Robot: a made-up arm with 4 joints.
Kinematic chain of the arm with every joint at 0, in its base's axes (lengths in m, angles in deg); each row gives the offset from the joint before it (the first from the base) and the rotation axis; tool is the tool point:
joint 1: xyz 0 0 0.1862 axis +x
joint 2: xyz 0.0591 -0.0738 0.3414 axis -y
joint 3: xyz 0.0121 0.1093 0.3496 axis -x
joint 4: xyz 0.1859 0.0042 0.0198 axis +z
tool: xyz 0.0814 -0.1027 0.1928
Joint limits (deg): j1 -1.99..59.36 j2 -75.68..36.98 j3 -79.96..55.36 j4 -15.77..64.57
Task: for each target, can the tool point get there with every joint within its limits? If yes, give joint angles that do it. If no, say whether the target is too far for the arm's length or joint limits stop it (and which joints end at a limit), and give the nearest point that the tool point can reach.
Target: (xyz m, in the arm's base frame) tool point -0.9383 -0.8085 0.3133
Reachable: no: too far | nearest point -0.0791 -0.8507 0.5903 | short by 0.904 m
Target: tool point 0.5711 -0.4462 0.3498
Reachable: yes | joints 48.78 -40.33 -65.65 36.07
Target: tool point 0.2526 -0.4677 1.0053
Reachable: yes | joints 39.15 13.05 43.88 32.14
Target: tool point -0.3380 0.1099 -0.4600
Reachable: no: joint limits stop it (at a limit: joint 1, joint 2, joint 3) | nearest point 0.3855 -0.2414 0.1037 | short by 0.982 m
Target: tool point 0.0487 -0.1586 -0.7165
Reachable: no: joint limits stop it (at a limit: joint 1, joint 2, joint 3) | nearest point 0.4000 -0.2269 0.0972 | short by 0.889 m
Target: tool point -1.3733 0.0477 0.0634
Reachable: no: too far | nearest point -0.0697 -0.8520 0.5635 | short by 1.661 m
